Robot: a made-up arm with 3 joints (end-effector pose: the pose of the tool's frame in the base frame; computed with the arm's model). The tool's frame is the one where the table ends. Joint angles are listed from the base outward.
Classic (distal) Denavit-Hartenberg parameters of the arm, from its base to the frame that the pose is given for. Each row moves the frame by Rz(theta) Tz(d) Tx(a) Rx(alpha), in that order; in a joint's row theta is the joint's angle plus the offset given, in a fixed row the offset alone. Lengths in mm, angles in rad.
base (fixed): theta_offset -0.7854; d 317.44; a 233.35; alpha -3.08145
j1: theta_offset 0; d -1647.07; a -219.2; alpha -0.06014
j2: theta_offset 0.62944; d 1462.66; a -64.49; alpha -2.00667
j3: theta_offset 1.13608; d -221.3; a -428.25; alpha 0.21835
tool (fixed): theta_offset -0.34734; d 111.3; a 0; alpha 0
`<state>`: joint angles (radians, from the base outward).
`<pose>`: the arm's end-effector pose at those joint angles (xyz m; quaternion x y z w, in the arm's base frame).
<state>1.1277 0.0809 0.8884</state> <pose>-0.0114 0.0636 0.1284 -0.1785 -0.4421 -0.3589 0.8024</pose>
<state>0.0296 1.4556 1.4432</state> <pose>-0.3557 -0.1616 0.2635 -0.3559 -0.2889 -0.2615 0.8494</pose>
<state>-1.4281 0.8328 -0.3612</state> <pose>-0.2024 -0.1391 0.1346 0.5262 -0.3297 -0.0941 0.7782</pose>
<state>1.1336 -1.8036 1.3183</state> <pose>0.3493 -0.1134 0.2224 0.1498 -0.4635 0.5704 0.6614</pose>
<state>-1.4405 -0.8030 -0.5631</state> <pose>-0.2155 -0.6831 0.1947 0.5504 0.2032 0.4454 0.6763</pose>
